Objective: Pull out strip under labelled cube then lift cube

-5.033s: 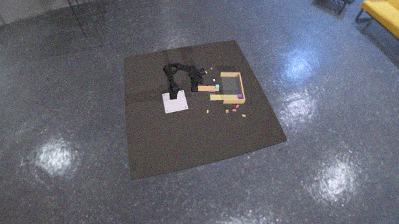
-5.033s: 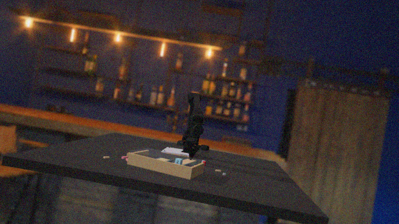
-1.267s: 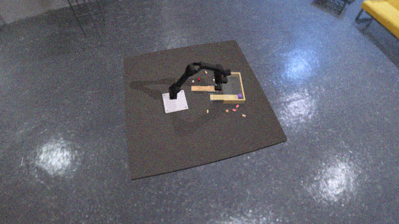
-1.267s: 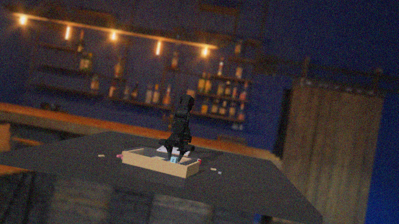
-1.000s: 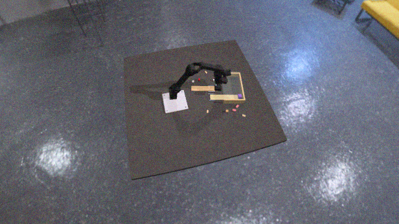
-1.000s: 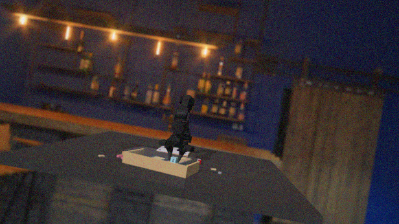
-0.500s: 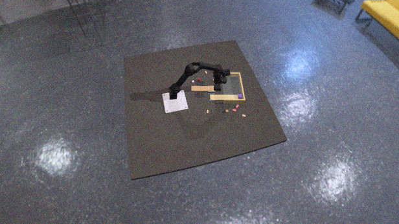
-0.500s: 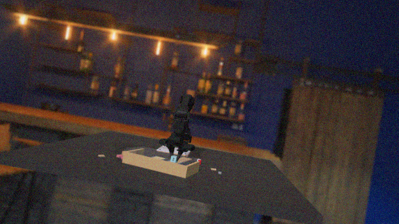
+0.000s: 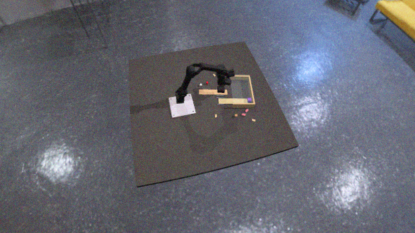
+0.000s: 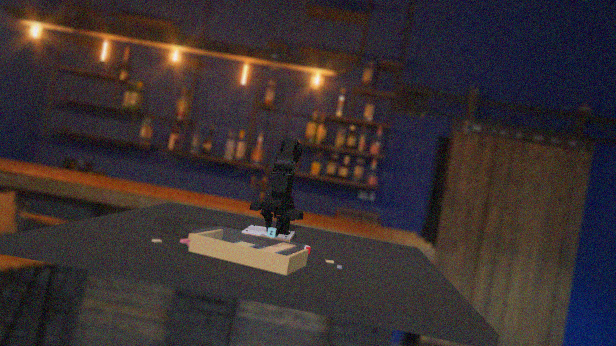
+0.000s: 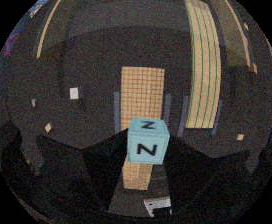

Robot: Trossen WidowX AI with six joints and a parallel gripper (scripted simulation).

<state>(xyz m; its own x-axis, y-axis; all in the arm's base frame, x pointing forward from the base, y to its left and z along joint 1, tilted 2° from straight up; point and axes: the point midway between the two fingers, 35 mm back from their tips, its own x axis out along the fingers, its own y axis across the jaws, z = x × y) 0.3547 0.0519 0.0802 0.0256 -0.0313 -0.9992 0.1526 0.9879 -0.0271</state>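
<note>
My gripper tip is 100 mm past the red piece, 120 mm to the right of it and 50 mm above it.
</note>
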